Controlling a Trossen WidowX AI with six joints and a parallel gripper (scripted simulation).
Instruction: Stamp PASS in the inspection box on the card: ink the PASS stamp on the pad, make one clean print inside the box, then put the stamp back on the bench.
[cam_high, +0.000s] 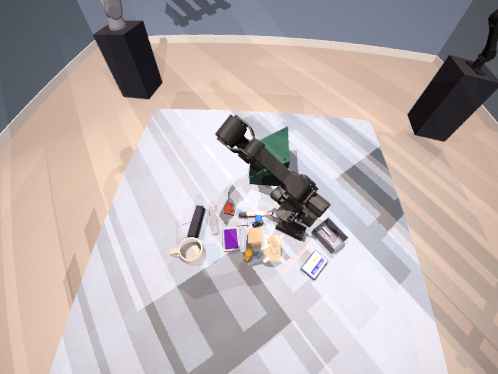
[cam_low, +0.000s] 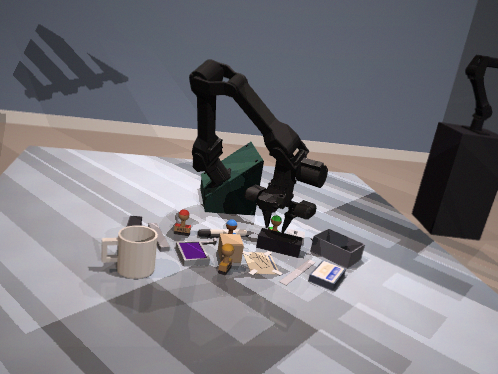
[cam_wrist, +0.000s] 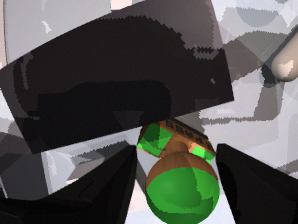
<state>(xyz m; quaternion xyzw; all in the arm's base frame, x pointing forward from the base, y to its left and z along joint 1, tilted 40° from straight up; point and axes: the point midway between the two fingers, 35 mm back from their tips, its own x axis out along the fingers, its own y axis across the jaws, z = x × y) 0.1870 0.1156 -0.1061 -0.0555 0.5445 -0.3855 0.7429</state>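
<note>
The green-knobbed stamp lies right at my gripper tip. The rest, counted from my gripper tip: blue-knobbed stamp (60 mm ahead, 120 mm to the right, 10 mm below); then white card (140 mm ahead, 40 mm to the right, 30 mm below); then black block (50 mm ahead, 10 mm to the left, 10 mm below).
</note>
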